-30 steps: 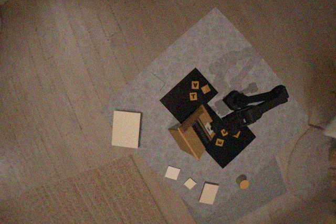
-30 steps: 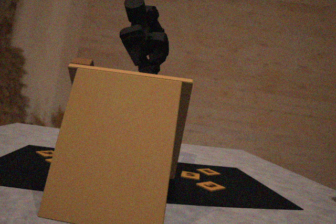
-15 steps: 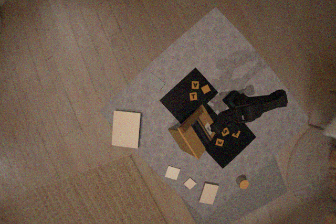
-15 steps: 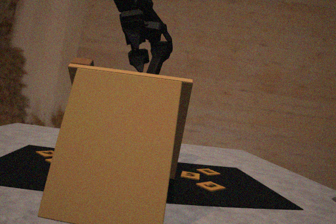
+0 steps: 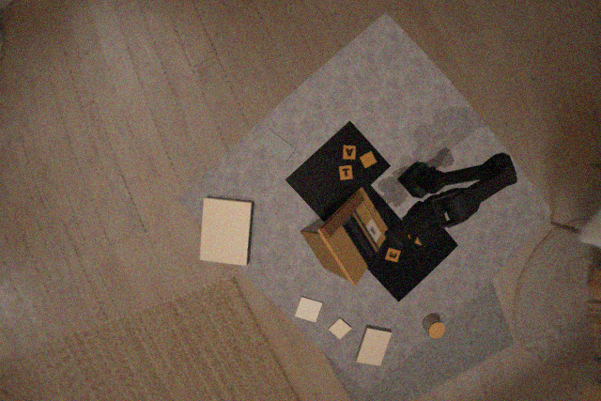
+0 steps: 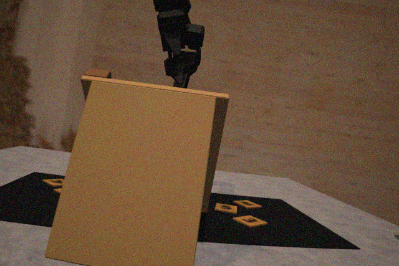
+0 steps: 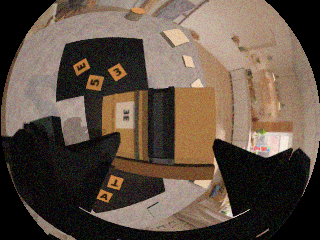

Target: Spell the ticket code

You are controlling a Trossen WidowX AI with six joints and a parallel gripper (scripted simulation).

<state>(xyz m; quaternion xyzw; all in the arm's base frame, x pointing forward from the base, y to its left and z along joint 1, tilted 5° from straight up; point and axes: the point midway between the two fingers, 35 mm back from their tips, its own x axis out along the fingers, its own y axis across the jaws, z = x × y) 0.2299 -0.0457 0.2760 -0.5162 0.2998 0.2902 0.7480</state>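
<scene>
The tan letter tile e lies 90 mm behind my gripper tip, 260 mm to the left of it and 320 mm below it. Round my gripper tip: black mat 70 mm behind, 20 mm to the left, 320 mm below; grey slab 20 mm ahead, 510 mm to the right, 320 mm below; white ticket 30 mm ahead, 30 mm to the left, 240 mm below.
</scene>
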